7 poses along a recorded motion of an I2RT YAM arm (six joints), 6.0 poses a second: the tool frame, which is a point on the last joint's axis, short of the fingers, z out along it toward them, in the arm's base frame.
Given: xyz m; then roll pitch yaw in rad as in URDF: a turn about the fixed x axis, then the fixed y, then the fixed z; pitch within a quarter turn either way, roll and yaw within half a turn.
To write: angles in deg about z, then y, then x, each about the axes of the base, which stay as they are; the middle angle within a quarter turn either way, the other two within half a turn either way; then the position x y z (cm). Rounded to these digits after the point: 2 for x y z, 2 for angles.
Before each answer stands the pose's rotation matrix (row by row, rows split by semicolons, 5 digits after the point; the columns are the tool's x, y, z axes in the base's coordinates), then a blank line. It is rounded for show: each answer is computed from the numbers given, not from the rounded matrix.
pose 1, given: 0.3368 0.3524 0.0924 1.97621 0.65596 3.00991
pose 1, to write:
-0.78560 -0.50384 0.35913; 0.10405 0.46458 0.87940; -0.60992 0.72823 -0.31255

147.33 21.05 -109.57 33.68 35.24 9.24
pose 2, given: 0.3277 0.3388 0.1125 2.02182 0.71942 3.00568
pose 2, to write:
-0.74525 -0.52853 0.40652; 0.10192 0.51222 0.85278; -0.65895 0.67697 -0.32787

144.66 23.99 -111.03 32.77 33.88 11.25
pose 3, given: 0.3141 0.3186 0.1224 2.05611 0.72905 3.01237
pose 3, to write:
-0.73959 -0.52421 0.42215; 0.09611 0.53853 0.83711; -0.66616 0.65969 -0.34791

144.67 24.97 -112.57 31.41 31.86 12.24
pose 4, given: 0.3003 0.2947 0.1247 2.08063 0.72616 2.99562
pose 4, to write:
-0.73978 -0.50241 0.44757; 0.10876 0.56714 0.81641; -0.66400 0.65264 -0.36492

145.82 26.59 -114.08 30.03 29.47 12.47
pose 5, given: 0.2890 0.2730 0.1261 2.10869 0.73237 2.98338
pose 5, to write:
-0.73430 -0.48633 0.47359; 0.11716 0.59640 0.79409; -0.66863 0.63859 -0.38096

146.48 28.27 -115.63 28.90 27.30 12.61
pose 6, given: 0.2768 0.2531 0.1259 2.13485 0.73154 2.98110
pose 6, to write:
-0.73458 -0.47185 0.48759; 0.11892 0.61796 0.77716; -0.66802 0.62887 -0.39783

147.29 29.18 -117.11 27.68 25.31 12.59
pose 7, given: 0.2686 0.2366 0.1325 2.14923 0.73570 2.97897
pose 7, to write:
-0.73158 -0.46600 0.49763; 0.12003 0.63048 0.76687; -0.67111 0.62076 -0.40531

147.50 29.84 -117.86 26.86 23.66 13.25
